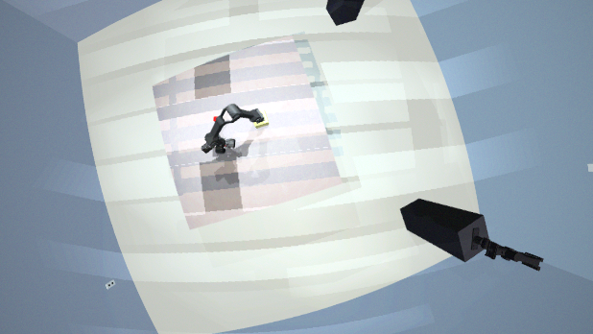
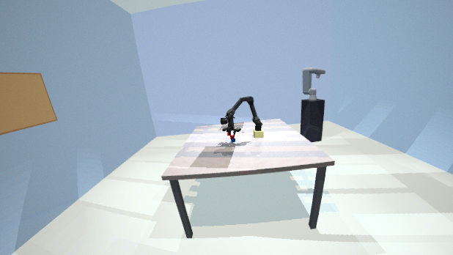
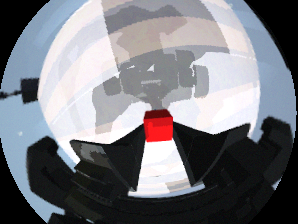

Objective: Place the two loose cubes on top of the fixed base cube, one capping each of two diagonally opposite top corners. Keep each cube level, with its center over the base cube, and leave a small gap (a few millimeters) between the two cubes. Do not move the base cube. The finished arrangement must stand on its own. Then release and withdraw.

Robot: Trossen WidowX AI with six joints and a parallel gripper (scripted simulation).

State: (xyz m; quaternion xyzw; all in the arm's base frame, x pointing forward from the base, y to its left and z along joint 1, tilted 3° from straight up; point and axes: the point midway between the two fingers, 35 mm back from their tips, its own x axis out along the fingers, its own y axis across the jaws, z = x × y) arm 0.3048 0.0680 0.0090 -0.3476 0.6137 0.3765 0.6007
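Right now the blue base cube is 10 mm behind my gripper tip, 10 mm to the right of it and 40 mm below it. The rest, counted from my gripper tip: red cube 20 mm ahead, 230 mm to the right, 40 mm below.
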